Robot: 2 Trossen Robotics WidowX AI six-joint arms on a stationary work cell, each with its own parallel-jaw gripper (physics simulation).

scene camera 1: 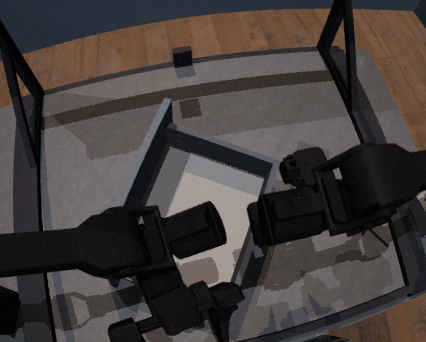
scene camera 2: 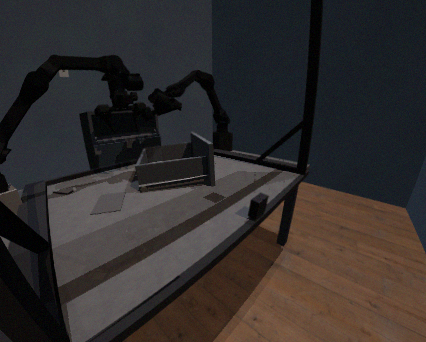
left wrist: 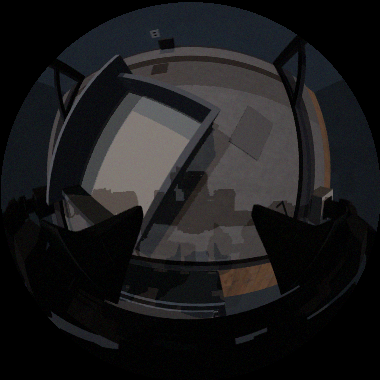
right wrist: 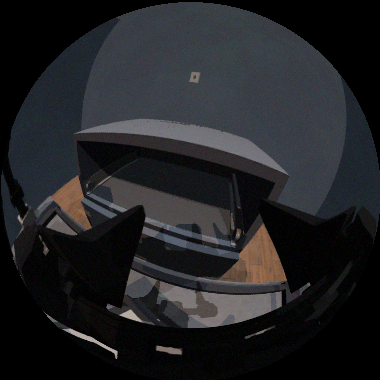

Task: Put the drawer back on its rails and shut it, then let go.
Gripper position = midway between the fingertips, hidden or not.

Labels:
My left gripper (scene camera 1: 293, 214) is open and holds nothing. Also in view: a grey drawer (scene camera 1: 176, 168). My right gripper (right wrist: 203, 208) is open, holding nothing.

